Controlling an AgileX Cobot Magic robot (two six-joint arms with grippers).
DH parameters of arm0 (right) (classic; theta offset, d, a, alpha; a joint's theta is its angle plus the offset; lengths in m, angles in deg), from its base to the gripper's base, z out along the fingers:
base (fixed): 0 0 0 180
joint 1: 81.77 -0.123 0 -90
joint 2: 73.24 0 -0.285 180
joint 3: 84.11 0 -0.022 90
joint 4: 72.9 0.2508 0 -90
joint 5: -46.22 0 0.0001 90
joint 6: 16.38 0.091 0 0
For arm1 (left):
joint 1: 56.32 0.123 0 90
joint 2: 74.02 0 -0.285 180
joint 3: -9.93 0 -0.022 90
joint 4: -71.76 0.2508 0 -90
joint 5: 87.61 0 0.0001 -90
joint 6: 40.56 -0.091 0 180
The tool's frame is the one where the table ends.
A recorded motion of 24 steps. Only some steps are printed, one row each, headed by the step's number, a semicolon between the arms.
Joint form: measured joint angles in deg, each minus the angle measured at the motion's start. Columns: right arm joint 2, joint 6, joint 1, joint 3, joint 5, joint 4; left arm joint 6, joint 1, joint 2, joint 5, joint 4, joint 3.
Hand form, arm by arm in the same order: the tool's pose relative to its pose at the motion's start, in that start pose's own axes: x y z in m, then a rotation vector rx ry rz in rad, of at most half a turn. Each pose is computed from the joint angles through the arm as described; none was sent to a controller.
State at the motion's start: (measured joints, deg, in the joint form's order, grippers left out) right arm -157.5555 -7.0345 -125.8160 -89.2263 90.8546 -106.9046; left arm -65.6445 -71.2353 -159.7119 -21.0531 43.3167 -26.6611
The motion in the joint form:
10: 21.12 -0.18 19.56 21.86 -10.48 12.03; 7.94 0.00 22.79 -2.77 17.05 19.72
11: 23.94 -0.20 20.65 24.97 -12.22 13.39; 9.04 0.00 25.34 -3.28 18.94 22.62
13: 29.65 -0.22 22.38 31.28 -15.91 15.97; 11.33 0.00 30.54 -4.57 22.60 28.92
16: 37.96 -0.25 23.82 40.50 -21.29 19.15; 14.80 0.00 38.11 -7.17 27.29 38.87
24: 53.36 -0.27 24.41 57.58 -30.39 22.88; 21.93 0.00 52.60 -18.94 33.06 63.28
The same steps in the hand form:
10: 0.0930 -0.0529 -0.0572 0.1280 -0.0333 0.2940; 0.0543 -0.0324 -0.0942 -0.2800 0.0026 0.0039
11: 0.1037 -0.0503 -0.0644 0.1293 -0.0539 0.3180; 0.0643 -0.0349 -0.1008 -0.3097 0.0075 -0.0023
13: 0.1248 -0.0427 -0.0776 0.1290 -0.1018 0.3616; 0.0866 -0.0395 -0.1117 -0.3665 0.0171 -0.0167
16: 0.1556 -0.0271 -0.0929 0.1226 -0.1775 0.4105; 0.1228 -0.0452 -0.1217 -0.4385 0.0247 -0.0406
24: 0.2158 0.0080 -0.1077 0.1060 -0.3111 0.4606; 0.2090 -0.0510 -0.1096 -0.5204 -0.0094 -0.0944

